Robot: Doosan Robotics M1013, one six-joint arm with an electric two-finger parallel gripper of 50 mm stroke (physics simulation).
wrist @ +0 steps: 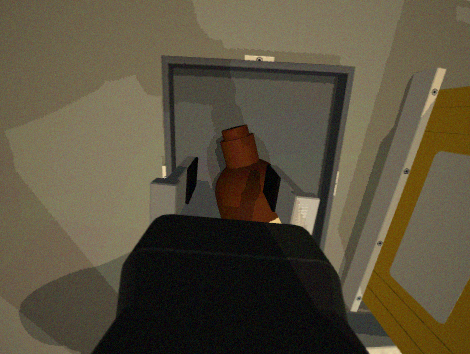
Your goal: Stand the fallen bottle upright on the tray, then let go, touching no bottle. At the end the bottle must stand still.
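Places are measured from the arm's base along level axes (x right, y ahead, z up), in metres.
Pixels of known places: gripper, fingertip midpoint: (231, 175).
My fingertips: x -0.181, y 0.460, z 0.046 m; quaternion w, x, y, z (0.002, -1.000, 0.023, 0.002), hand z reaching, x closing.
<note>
For each thing: its top centre in the pictures, then the offset to it from my fingertips. "spot": a spot on its surface instead.
- brown bottle, top centre: (256, 214) dx +0.026, dy -0.042, dz -0.024 m
- dark grey tray, surface spot: (210, 61) spot: dx -0.025, dy +0.092, dz -0.078 m
- grey rail, top centre: (392, 209) dx +0.197, dy -0.050, dz -0.073 m
- yellow structure, surface spot: (452, 117) spot: dx +0.213, dy +0.057, dz -0.051 m
- grey panel, surface spot: (440, 225) spot: dx +0.204, dy -0.044, dz -0.022 m
The brown bottle (239, 152) lies on its side in the dark grey tray (210, 61), its neck pointing to the top of the wrist view. Its shoulder and upper body show; a sliver of the pale label shows beside the black gripper body, which hides the bottle's lower part. My gripper (231, 175) is open, with one finger on each side of the bottle's shoulder. There is a gap to the left finger. The right finger is very close to the bottle; whether it touches cannot be told.
The tray has raised walls around the bottle and fingers. To the right of the tray stands a grey rail (392, 180) with screws along its bright edge, and beyond it a yellow structure (452, 117) with a grey panel (440, 225).
</note>
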